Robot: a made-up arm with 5 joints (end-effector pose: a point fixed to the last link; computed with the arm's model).
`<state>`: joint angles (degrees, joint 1 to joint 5).
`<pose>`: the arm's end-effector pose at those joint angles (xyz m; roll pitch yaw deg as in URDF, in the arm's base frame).
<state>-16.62 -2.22 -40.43 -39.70 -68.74</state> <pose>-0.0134 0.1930 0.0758 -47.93 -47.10 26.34</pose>
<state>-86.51 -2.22 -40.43 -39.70 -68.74</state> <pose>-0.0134 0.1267 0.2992 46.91 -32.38 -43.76</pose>
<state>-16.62 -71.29 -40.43 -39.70 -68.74</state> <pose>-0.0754 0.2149 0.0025 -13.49 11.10 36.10</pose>
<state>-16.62 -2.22 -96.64 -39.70 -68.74</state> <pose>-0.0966 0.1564 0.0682 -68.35 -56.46 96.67</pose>
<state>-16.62 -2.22 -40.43 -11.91 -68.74</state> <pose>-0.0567 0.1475 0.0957 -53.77 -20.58 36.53</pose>
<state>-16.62 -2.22 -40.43 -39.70 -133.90</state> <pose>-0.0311 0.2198 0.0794 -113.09 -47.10 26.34</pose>
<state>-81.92 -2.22 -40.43 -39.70 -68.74</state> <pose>-0.0134 0.1390 0.2885 42.84 -35.49 -41.48</pose>
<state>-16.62 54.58 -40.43 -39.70 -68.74</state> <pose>-0.0470 0.1714 0.1481 -172.54 -72.71 127.54</pose>
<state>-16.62 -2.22 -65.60 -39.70 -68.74</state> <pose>-0.0551 0.1865 0.0755 -54.06 -53.15 55.19</pose>
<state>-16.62 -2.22 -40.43 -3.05 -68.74</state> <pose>-0.0674 0.1338 0.1079 -54.43 -12.00 38.86</pose>
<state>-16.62 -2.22 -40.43 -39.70 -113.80</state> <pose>-0.0281 0.2099 0.0810 -92.99 -47.10 26.34</pose>
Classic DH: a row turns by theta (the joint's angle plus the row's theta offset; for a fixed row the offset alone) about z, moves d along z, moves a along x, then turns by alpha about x. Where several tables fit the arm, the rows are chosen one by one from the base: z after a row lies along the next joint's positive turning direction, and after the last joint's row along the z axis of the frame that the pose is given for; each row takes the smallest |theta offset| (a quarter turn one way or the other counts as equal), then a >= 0, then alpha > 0; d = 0 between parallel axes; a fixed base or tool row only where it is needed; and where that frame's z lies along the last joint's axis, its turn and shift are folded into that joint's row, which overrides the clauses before.
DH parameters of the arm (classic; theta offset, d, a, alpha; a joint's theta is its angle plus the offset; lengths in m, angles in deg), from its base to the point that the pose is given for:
base (fixed): -90 0.14 0 90
joint 1: -90 0.1 0.11 -90
joint 2: 90 -0.07 0.08 90
joint 3: 0 -0.13 0.1 90
joint 4: 90 0.08 0.11 90
joint 5: -90 -0.11 0.03 90
tool (fixed): 90 0 0 0

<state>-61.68 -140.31 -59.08 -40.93 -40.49</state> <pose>-0.1606 0.2073 0.2154 92.70 -12.34 82.96</pose>
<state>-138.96 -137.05 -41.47 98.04 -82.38</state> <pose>0.0290 0.1040 0.4891 -70.72 41.40 -142.86</pose>
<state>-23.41 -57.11 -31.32 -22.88 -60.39</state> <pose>-0.0521 0.1961 0.0443 -11.01 12.85 39.35</pose>
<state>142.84 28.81 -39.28 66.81 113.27</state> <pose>-0.2134 -0.0594 0.0579 -52.73 -21.98 -40.03</pose>
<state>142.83 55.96 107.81 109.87 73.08</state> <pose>-0.2509 0.0683 -0.0189 46.38 -8.94 -32.03</pose>
